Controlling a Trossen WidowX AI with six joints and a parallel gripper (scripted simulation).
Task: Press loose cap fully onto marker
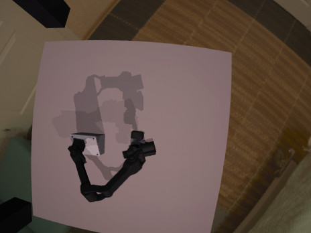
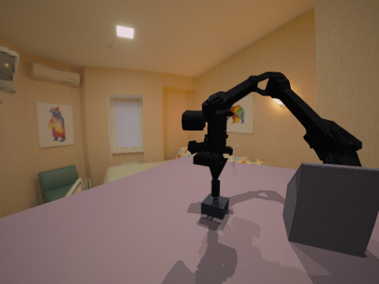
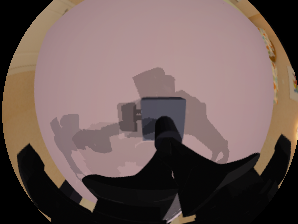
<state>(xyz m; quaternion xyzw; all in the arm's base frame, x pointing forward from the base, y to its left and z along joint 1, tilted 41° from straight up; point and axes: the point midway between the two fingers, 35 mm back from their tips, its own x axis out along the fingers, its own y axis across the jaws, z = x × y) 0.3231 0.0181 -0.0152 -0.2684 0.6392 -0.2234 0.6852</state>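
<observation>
My gripper tip is now 20 mm above the dark marker cap.
</observation>
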